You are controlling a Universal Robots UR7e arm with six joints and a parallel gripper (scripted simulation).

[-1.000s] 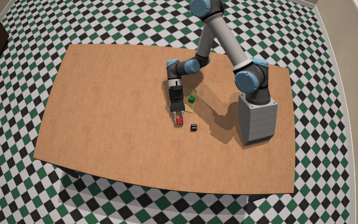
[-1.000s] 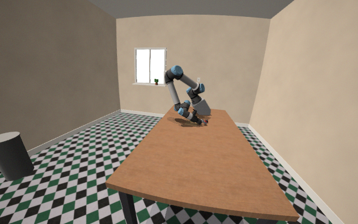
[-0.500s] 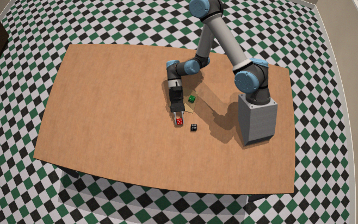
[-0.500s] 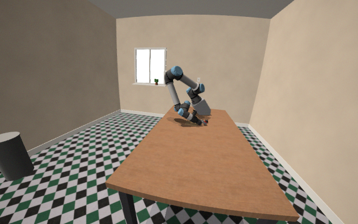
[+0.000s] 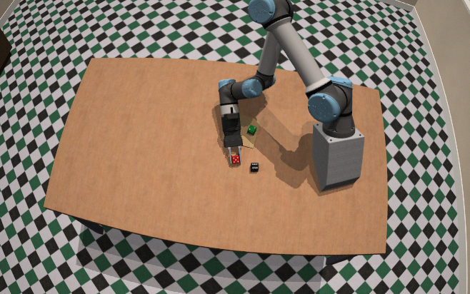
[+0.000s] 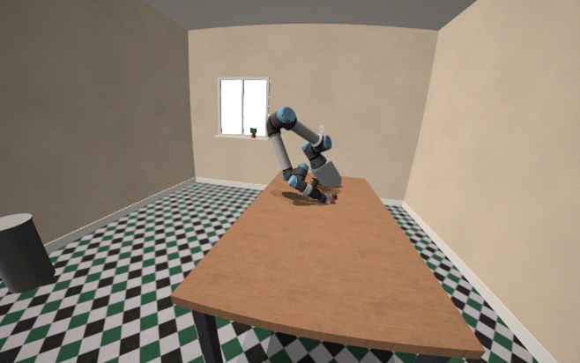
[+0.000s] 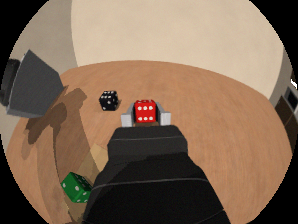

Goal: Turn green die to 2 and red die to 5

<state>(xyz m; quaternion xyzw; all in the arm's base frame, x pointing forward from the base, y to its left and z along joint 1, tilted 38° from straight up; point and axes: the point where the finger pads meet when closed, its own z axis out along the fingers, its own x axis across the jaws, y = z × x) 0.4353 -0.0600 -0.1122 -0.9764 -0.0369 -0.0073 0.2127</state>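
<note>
Now: hand 70 mm past the black die, 40 mm to the right of it and 10 mm above it. From my hand the other things lie so: green die (130 mm to the right, 80 mm behind, 10 mm below); tan mat (140 mm to the right, 40 mm behind, 20 mm below); red die (right at my hand).
</note>
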